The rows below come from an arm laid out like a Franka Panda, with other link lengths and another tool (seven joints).
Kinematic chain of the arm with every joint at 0, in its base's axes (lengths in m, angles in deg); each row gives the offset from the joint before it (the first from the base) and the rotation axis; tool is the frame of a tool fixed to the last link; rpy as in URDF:
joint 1: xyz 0 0 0.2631 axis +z
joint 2: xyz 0 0 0 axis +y
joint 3: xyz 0 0 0.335 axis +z
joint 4: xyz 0.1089 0 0 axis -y
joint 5: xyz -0.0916 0 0.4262 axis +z
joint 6: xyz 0 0 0 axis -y
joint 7: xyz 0.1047 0 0 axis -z
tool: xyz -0.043 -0.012 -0.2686 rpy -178.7 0 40.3
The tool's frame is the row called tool.
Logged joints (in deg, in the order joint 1, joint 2, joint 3, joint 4, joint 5, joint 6, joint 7), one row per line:
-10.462 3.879 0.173 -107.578 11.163 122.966 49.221
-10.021 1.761 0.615 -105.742 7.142 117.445 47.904
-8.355 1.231 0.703 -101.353 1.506 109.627 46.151
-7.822 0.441 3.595 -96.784 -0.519 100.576 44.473
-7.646 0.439 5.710 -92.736 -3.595 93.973 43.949
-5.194 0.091 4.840 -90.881 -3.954 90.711 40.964
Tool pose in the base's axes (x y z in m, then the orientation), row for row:
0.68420 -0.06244 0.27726 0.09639 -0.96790 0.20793 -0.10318
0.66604 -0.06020 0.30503 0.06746 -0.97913 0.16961 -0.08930
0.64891 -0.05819 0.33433 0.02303 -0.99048 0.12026 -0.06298
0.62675 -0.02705 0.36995 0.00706 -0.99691 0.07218 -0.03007
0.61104 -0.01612 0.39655 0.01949 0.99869 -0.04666 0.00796
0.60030 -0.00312 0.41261 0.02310 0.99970 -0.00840 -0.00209
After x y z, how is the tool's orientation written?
As a quaternion, w x y z.
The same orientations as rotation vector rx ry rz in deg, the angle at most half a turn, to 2 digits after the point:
-164.28 35.29 -17.51
-169.05 29.28 -15.42
-175.72 21.33 -11.17
-178.64 12.93 -5.39
177.57 -8.30 1.42
177.35 -1.49 -0.37

